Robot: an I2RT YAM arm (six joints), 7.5 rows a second.
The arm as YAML. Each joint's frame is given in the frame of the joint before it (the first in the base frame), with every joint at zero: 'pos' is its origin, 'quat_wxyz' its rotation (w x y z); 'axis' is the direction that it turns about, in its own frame. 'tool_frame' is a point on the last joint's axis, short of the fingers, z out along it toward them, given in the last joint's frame.
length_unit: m
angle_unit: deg
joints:
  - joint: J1
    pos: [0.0, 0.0, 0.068]
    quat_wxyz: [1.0, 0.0, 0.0, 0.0]
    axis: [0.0, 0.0, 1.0]
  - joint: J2
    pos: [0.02, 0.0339, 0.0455]
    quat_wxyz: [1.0, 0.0, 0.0, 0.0]
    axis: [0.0, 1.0, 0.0]
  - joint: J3
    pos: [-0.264, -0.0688, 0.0]
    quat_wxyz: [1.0, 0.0, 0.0, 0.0]
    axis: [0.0, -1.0, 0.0]
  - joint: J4
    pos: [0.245, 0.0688, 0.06]
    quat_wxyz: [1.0, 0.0, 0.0, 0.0]
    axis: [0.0, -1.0, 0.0]
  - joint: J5
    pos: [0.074, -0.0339, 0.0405]
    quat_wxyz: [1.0, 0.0, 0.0, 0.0]
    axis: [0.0, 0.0, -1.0]
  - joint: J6
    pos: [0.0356, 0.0, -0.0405]
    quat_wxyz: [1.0, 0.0, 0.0, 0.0]
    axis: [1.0, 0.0, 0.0]
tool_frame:
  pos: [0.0, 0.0, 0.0]
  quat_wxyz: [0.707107, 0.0, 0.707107, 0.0]
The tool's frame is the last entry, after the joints.
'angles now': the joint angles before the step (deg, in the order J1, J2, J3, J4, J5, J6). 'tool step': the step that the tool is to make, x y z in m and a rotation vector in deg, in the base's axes. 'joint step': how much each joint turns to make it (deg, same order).
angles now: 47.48, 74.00, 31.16, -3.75, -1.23, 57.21
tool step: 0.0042, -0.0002, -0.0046, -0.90, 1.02, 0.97
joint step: -0.96, 1.67, 0.41, -0.14, -1.40, -1.33
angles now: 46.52, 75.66, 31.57, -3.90, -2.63, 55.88
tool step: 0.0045, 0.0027, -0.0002, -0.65, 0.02, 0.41
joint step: -0.35, 1.44, 1.15, -0.24, -0.18, -0.86
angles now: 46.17, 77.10, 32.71, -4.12, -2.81, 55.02
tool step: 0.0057, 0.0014, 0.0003, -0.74, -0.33, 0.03
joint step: -0.69, 1.28, 1.15, -0.22, 0.09, -1.04
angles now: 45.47, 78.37, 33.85, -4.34, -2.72, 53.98
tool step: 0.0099, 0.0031, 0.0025, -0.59, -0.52, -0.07
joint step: -1.07, 1.93, 2.19, -0.37, -0.06, -1.27
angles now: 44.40, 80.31, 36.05, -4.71, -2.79, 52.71
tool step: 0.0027, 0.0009, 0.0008, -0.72, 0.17, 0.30
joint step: -0.28, 0.62, 0.93, -0.96, -0.08, -0.70
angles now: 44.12, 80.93, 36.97, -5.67, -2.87, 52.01
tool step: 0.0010, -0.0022, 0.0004, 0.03, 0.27, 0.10
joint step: -0.57, -0.22, -0.01, -0.40, -0.59, -0.38
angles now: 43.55, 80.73, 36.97, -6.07, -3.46, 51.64
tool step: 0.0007, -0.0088, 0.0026, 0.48, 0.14, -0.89
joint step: -1.62, -1.75, -0.77, -0.77, -0.81, -0.27
